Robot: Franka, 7 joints.
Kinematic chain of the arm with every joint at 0, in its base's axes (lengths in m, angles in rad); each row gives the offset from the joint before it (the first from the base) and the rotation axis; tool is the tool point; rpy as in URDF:
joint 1: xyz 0 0 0.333 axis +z
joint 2: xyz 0 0 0 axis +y
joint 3: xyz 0 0 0.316 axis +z
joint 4: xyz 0.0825 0 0 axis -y
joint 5: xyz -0.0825 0 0.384 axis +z
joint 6: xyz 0 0 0 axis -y
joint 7: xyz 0.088 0 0 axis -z
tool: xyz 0 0 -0.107 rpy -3.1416 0 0
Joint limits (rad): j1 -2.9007..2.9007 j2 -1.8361..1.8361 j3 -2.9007..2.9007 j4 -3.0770..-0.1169 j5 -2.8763..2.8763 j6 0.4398..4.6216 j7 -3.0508..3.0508
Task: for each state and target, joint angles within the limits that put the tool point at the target. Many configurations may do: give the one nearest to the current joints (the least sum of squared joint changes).
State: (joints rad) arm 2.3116 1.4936 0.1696 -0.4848 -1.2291 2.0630 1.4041
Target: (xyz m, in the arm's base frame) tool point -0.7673 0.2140 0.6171
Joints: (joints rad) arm 2.8638 1.0291 0.2879 -0.2826 -1.2242 2.1164 1.4041
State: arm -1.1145 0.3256 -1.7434 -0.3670 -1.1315 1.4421 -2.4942
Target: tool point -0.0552 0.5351 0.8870
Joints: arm -1.6253 -0.5448 -1.9758 -0.2263 -1.2162 1.2654 -2.4942
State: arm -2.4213 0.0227 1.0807 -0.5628 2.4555 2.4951 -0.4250
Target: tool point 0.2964 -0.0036 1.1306
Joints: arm -2.2816 -0.3711 1.1690 -0.4542 2.4693 2.6157 -0.4250
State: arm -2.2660 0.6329 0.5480 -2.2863 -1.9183 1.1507 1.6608
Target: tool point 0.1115 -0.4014 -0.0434
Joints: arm -1.9225 1.1695 0.6791 -2.1899 -1.9993 1.3655 1.6608
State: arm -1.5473 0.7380 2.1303 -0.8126 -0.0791 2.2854 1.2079
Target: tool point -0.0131 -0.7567 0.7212
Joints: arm -1.9210 1.2246 2.0360 -0.5012 -0.0857 2.3265 1.2079
